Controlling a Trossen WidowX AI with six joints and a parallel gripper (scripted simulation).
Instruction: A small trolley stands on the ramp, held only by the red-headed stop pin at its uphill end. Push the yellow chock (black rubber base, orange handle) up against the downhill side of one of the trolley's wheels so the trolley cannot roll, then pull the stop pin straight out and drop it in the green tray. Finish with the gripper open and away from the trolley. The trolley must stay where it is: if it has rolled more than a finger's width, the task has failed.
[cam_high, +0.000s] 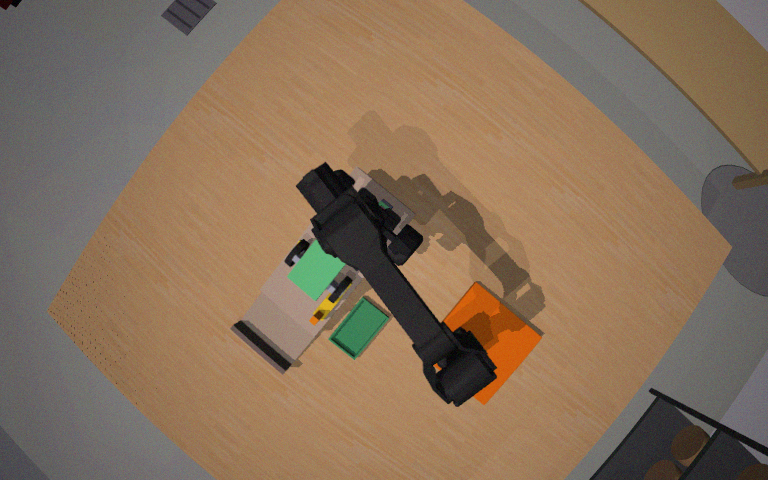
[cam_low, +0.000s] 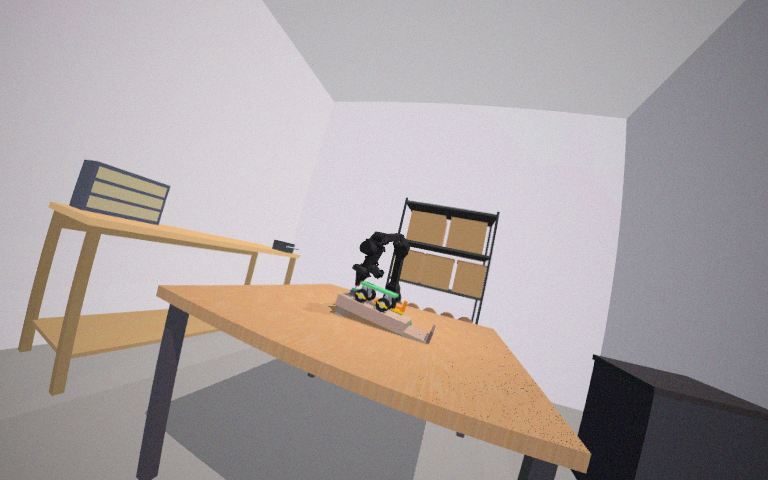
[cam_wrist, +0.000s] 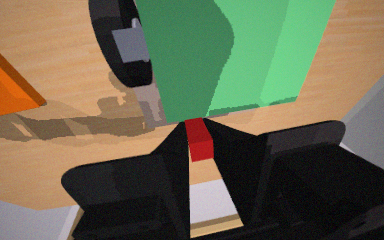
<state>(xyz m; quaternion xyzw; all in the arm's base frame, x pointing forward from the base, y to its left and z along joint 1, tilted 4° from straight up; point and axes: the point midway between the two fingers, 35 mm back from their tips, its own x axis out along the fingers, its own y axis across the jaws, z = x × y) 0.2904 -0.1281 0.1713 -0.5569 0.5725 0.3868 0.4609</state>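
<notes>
Now: the green tray 220 mm to the left of my gripper tip, 150 mm below it and 100 mm behind it. Round my gripper tip: beige ramp: 120 mm to the left, 90 mm below, 30 mm ahead; then red-headed stop pin: right at my gripper tip; then green-topped trolley: 110 mm to the left, 30 mm ahead, 20 mm below.
</notes>
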